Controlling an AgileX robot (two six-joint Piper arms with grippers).
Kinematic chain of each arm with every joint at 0, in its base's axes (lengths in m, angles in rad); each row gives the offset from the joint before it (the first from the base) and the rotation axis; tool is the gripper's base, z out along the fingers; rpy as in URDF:
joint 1: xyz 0 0 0.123 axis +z
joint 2: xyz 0 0 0 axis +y
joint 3: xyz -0.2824 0 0.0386 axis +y
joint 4: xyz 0.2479 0 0.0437 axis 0.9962 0 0.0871
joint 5: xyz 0 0 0 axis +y
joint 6: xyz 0.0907 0 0.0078 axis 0.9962 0 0.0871
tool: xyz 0 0 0 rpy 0 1.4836 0
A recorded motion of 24 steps. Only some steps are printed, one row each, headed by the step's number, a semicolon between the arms.
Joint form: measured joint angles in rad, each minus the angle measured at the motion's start. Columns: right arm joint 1, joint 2, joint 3, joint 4, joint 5, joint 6; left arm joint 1, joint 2, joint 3, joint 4, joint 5, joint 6.
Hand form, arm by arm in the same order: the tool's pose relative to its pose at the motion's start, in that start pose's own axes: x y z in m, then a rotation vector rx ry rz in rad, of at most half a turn. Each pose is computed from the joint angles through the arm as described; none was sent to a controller.
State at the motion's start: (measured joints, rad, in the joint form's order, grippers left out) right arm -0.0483 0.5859 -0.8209 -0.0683 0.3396 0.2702; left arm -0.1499 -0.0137 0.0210 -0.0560 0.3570 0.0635
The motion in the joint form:
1: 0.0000 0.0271 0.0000 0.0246 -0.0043 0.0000; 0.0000 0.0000 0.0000 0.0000 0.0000 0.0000
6: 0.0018 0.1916 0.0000 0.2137 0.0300 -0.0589; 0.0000 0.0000 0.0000 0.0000 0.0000 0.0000
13: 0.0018 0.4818 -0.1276 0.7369 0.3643 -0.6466; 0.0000 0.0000 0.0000 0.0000 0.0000 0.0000
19: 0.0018 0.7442 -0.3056 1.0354 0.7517 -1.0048; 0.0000 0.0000 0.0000 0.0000 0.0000 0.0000
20: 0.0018 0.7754 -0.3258 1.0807 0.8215 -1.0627; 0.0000 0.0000 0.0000 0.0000 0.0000 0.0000
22: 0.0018 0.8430 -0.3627 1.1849 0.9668 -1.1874; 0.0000 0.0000 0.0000 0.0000 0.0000 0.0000
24: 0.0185 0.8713 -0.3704 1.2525 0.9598 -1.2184; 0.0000 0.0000 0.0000 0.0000 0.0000 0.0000
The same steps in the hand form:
1: 0.0027 0.0004 0.0078 -0.0032 0.0245 0.0227; 0.0000 0.0000 0.0000 0.0000 0.0000 0.0000
6: 0.0285 0.0026 0.0523 -0.0140 0.2316 0.1436; 0.0000 0.0000 0.0000 0.0000 0.0000 0.0000
13: 0.0610 0.0297 0.1088 -0.3064 0.6641 0.0789; 0.0000 0.0000 0.0000 0.0000 0.0000 0.0000
19: 0.0723 0.0590 0.1494 -0.7485 0.8985 0.0599; 0.0000 0.0000 0.0000 0.0000 0.0000 0.0000
20: 0.0732 0.0633 0.1520 -0.8382 0.9166 0.0583; 0.0000 0.0000 0.0000 0.0000 0.0000 0.0000
22: 0.0750 0.0713 0.1577 -1.0380 0.9283 0.0699; 0.0000 0.0000 0.0000 0.0000 0.0000 0.0000
24: 0.0766 0.0782 0.1645 -1.0791 0.8948 0.1103; 0.0000 0.0000 0.0000 0.0000 0.0000 0.0000

